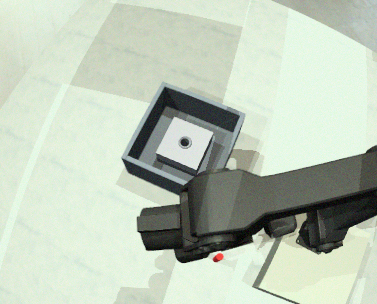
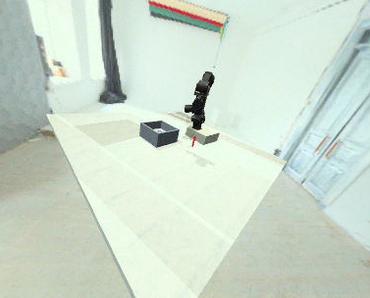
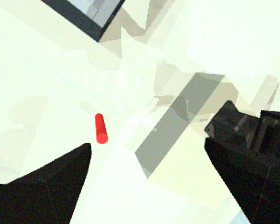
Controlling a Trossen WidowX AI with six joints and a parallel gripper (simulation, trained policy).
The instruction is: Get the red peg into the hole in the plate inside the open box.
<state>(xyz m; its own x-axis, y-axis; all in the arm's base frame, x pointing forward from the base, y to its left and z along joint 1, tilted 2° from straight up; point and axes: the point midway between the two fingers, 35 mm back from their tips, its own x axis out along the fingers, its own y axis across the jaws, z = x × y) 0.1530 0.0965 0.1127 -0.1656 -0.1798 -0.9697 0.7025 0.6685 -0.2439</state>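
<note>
Now: gripper tip 11 cm above the red peg, 4 cm to the right of it and 1 cm short of it. From my gripper tip the other things lie so: light grey plate: 19 cm ahead, 13 cm to the right, 11 cm below; dark grey box: 19 cm ahead, 13 cm to the right, 12 cm below.
</note>
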